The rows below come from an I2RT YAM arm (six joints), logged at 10 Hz.
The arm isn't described. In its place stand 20 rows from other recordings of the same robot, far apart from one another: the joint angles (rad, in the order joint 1, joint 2, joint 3, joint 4, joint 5, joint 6), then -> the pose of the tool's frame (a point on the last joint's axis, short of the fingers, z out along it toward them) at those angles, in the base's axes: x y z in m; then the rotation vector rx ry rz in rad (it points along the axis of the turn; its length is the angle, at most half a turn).
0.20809 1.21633 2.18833 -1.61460 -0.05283 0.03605 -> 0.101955, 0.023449, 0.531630, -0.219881, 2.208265, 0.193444
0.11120 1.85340 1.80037 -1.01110 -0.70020 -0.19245 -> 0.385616, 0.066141, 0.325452, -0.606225, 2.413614, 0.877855
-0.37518 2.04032 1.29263 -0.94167 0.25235 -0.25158 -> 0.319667, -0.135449, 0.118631, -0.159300, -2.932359, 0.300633
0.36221 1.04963 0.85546 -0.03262 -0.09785 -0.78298 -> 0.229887, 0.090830, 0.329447, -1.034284, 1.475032, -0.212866
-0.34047 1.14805 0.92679 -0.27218 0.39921 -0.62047 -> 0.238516, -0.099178, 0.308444, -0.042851, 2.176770, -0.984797
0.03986 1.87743 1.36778 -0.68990 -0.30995 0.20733 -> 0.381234, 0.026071, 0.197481, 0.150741, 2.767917, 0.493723
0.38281 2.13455 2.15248 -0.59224 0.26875 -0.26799 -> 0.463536, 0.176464, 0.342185, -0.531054, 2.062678, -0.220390
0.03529 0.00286 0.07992 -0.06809 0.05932 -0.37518 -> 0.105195, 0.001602, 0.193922, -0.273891, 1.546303, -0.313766
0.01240 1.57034 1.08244 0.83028 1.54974 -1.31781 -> 0.335244, -0.031437, 0.340747, 0.541694, 1.872996, -1.867721
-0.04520 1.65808 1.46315 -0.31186 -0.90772 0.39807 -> 0.379733, 0.010910, 0.341350, -0.119104, 2.051879, 1.152837
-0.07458 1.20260 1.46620 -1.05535 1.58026 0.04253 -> 0.194434, -0.050225, 0.429155, 0.834148, 1.720602, -1.794657
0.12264 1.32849 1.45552 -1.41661 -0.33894 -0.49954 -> 0.218819, 0.038898, 0.356996, -0.914246, 2.623654, 0.393209
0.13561 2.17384 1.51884 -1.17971 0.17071 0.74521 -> 0.369521, 0.044317, 0.123969, -0.853270, -2.823833, 0.395211
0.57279 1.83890 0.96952 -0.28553 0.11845 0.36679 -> 0.286371, 0.179679, 0.119597, -0.245437, 2.704908, 0.115818
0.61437 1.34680 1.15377 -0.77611 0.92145 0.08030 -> 0.234835, 0.130964, 0.304041, -0.250308, 2.181433, -0.783662
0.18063 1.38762 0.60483 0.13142 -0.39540 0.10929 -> 0.265991, 0.062515, 0.178051, -0.298895, 2.208486, 0.598198
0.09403 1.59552 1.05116 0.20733 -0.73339 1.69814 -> 0.358145, 0.057712, 0.268654, 1.185485, 1.995195, 1.777349
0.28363 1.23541 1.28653 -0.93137 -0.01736 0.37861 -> 0.234586, 0.069023, 0.350747, 0.109832, 2.473866, 0.309888
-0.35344 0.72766 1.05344 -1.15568 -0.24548 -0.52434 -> 0.105281, -0.029620, 0.344268, -0.315324, 2.351071, -0.126449
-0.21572 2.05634 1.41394 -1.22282 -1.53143 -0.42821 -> 0.352857, -0.040905, 0.176087, 0.074555, 2.107568, 2.001991
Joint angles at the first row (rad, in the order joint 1, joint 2, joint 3, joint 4, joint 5, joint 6):
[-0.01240, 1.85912, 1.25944, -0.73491, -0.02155, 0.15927]
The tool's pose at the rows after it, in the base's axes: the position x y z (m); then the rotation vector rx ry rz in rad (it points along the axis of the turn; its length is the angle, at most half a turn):
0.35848, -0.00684, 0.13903, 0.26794, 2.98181, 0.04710
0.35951, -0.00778, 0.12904, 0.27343, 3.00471, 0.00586
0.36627, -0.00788, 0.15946, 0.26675, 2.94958, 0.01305
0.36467, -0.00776, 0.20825, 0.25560, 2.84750, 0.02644
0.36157, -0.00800, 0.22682, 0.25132, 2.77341, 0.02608
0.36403, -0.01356, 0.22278, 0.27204, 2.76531, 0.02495
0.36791, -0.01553, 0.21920, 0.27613, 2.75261, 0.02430
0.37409, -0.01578, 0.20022, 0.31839, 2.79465, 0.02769
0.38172, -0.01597, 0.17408, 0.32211, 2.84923, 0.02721
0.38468, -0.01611, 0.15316, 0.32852, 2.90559, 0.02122
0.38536, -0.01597, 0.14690, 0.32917, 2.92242, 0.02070
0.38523, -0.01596, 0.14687, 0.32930, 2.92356, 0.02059
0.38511, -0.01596, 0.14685, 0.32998, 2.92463, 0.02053
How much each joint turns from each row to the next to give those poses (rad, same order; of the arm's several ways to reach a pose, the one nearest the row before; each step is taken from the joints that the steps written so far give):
[-0.00878, 0.08470, -0.01561, 0.01334, 0.00038, 0.00037]
[0.00001, 0.02936, -0.00043, 0.00499, 0.02594, 0.00040]
[0.00001, -0.04462, 0.06526, -0.05418, -0.00115, -0.00114]
[-0.00002, -0.09729, 0.06218, -0.05648, -0.00267, -0.00117]
[-0.00036, -0.05187, -0.00001, 0.02214, 0.00497, 0.00040]
[-0.01526, 0.01029, -0.00460, 0.02100, -0.00153, 0.00038]
[-0.00496, 0.01298, -0.00032, 0.02551, 0.00000, -0.00114]
[-0.00002, 0.05493, -0.00005, 0.00882, -0.00039, 0.02707]
[0.00002, 0.07478, 0.00002, 0.02021, -0.00343, -0.00113]
[-0.00001, 0.05758, -0.00001, 0.00075, 0.00039, -0.00001]
[0.00037, 0.01718, 0.00003, 0.00036, -0.00077, -0.00039]
[0.00001, -0.00002, -0.00004, -0.00112, 0.00000, 0.00001]
[-0.00001, 0.00000, 0.00002, -0.00116, 0.00000, 0.00036]

